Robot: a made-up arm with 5 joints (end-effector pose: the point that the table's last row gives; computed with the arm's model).
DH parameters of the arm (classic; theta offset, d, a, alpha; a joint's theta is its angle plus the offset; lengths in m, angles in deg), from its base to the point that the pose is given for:
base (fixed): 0 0.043 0 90
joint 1: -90 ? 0.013 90
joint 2: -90 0.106 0.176 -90
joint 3: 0 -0.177 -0.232 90
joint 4: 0 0.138 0.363 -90
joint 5: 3.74 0 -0.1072 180
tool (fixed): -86.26 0.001 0 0
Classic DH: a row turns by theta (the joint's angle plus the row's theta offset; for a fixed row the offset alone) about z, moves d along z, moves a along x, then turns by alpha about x.
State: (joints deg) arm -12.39 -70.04 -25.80 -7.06 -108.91
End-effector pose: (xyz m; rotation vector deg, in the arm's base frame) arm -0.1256 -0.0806 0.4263 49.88 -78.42 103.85
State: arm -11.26 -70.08 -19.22 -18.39 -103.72
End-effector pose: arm -0.1057 -0.1534 0.4304 63.00 -80.97 89.38
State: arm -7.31 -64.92 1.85 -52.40 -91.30
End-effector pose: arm -0.0942 -0.3200 0.3880 89.32 -84.18 46.36
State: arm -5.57 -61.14 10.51 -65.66 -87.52
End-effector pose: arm -0.1221 -0.3609 0.3669 93.80 -86.22 30.36
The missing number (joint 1, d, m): -0.029
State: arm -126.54 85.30 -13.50 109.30 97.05
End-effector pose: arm 0.3147 -0.1740 0.1323 -17.11 -43.43 82.89
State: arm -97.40 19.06 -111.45 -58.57 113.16
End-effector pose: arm 0.4943 0.1688 -0.0176 -44.85 145.67 29.91
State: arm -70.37 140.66 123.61 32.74 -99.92
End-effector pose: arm -0.0937 -0.1072 0.0297 -127.01 23.14 33.94
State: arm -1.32 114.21 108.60 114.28 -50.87
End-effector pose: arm -0.4257 -0.1922 -0.2381 -81.57 38.37 -138.31
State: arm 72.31 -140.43 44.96 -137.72 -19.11
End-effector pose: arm 0.1517 -0.1582 -0.5131 -104.58 -39.84 6.07
